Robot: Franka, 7 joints.
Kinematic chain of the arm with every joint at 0, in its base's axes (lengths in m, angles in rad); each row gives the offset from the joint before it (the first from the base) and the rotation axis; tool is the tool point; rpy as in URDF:
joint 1: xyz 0 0 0.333 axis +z
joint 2: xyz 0 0 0 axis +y
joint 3: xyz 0 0 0.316 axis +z
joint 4: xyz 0.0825 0 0 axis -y
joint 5: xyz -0.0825 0 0.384 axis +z
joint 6: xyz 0 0 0 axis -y
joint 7: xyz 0.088 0 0 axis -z
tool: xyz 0 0 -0.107 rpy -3.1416 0 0
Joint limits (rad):
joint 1: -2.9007..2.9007
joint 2: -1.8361..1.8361
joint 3: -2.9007..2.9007
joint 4: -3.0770..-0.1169
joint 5: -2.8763..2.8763
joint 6: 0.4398..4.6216
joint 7: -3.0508..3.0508
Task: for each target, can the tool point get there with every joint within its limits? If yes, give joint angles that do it. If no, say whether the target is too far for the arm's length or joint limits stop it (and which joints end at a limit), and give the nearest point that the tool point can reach.
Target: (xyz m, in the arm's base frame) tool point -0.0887 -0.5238 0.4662
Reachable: yes | joints -1.2152 0.1311 -0.7453 -2.2663 2.3002 1.0112 -1.7516
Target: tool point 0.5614 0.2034 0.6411
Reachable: yes | joints -2.2085 -0.5531 1.9103 -1.1575 1.4313 0.7999 1.8160
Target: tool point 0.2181 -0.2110 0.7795
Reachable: yes | joints -0.7422 -0.7136 0.1626 -2.0014 2.1726 3.3955 0.7607
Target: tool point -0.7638 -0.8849 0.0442
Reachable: no: too far | nearest point -0.5442 -0.6305 0.1272 | short by 0.346 m
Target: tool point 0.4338 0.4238 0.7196
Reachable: yes | joints -0.7857 -0.0072 1.5670 -1.5917 1.7156 2.5068 1.8329
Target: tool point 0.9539 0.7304 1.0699
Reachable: no: too far | nearest point 0.5806 0.4446 0.7815 | short by 0.552 m
